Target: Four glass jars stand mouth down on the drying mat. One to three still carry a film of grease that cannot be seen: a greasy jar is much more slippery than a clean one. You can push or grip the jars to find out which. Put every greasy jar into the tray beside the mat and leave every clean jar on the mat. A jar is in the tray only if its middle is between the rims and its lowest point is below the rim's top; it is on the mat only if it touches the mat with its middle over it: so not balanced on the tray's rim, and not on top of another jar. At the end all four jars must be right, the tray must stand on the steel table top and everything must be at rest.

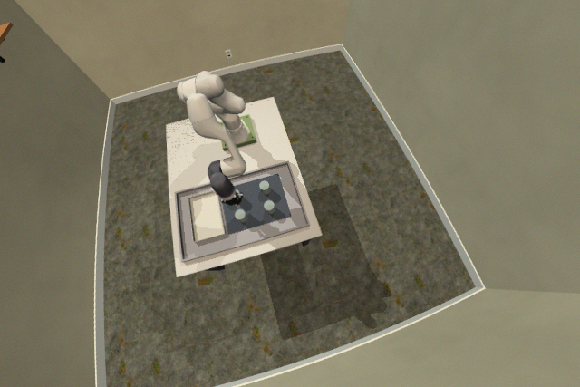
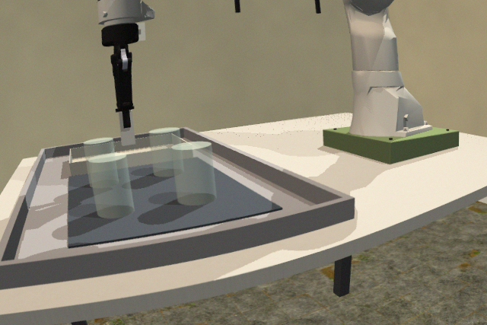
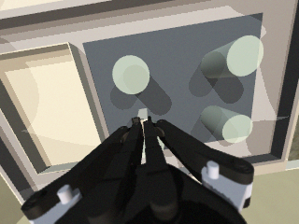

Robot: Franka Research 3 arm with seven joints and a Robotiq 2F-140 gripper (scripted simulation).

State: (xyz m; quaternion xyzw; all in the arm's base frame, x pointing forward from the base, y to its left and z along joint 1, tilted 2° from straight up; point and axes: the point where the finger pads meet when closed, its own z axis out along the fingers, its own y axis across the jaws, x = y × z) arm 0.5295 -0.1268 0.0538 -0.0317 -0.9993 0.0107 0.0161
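Now: hand 10 cm above the dark mat, 9 cm to the right of it and 1 cm past it. From my hand the other things lie so: cream tray: 23 cm to the right, 10 cm below, 3 cm behind.
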